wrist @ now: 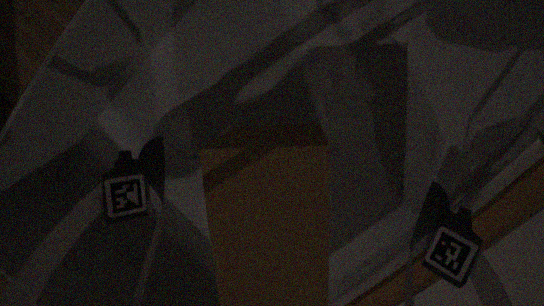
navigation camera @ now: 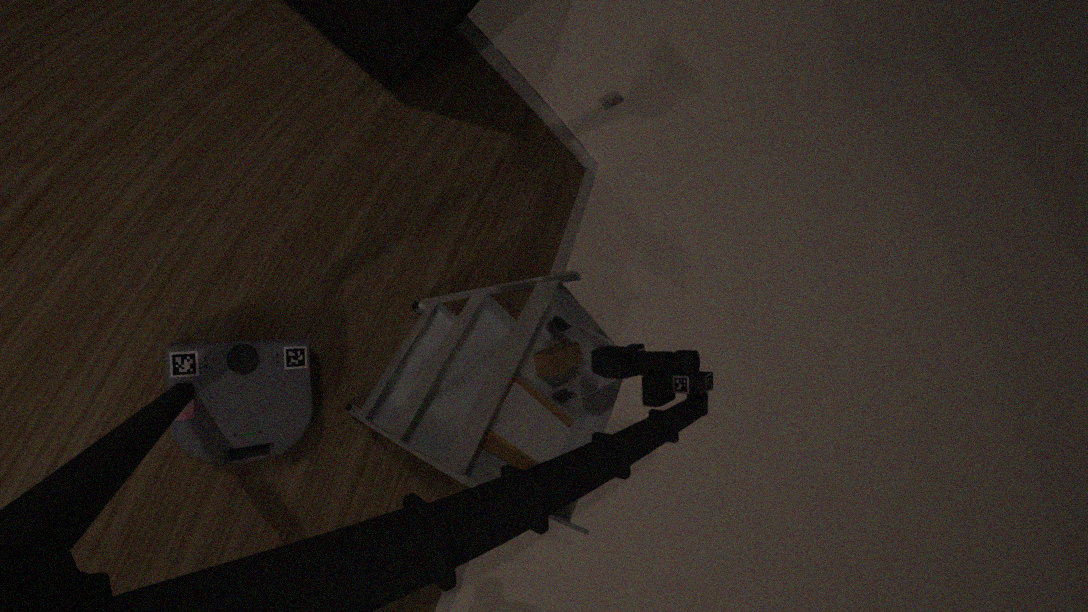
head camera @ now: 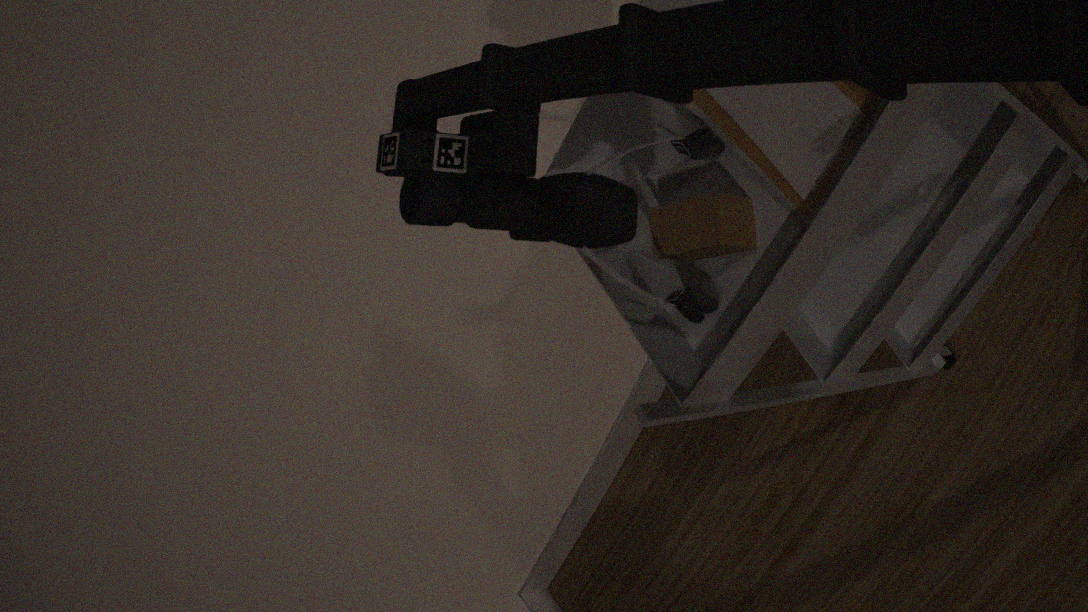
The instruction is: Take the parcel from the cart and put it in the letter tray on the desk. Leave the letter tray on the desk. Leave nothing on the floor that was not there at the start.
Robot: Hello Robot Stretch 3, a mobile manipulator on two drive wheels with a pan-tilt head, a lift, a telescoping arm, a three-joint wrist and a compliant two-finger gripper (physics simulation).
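Frame: origin at the robot's base, x right, y ahead, z up, level; metres.
Seen in the pictures: robot's base, origin of its link: (navigation camera: 243,357).
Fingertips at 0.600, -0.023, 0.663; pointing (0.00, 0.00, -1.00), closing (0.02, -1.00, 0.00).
Offsets run from my fingertips to a thing's top centre, as dx, dy, dz. "spot": to the spot under its first point.
The parcel, an orange-brown box {-0.011, +0.005, +0.060} (head camera: 706,226) (navigation camera: 557,360) (wrist: 270,220), stands in the top tray of the grey cart {spot: -0.050, +0.084, +0.000} (head camera: 745,312) (navigation camera: 524,334). My gripper (head camera: 696,222) (navigation camera: 561,360) (wrist: 291,183) is open over the top tray, with one fingertip on each side of the parcel. In the wrist view a gap shows between the parcel and each fingertip, wider on the right. The fingers do not touch it. How high the fingertips are above the tray floor is hard to tell in the dim light. The desk and the letter tray do not show.
A white flat thing with orange-brown edges {-0.079, -0.143, +0.013} (head camera: 783,129) (navigation camera: 536,414) (wrist: 520,260) lies beside the parcel in the top tray. A pale wall stands behind the cart. My base (navigation camera: 251,403) is on the wood floor in front. A large dark object (navigation camera: 380,30) shows at the top of the navigation view.
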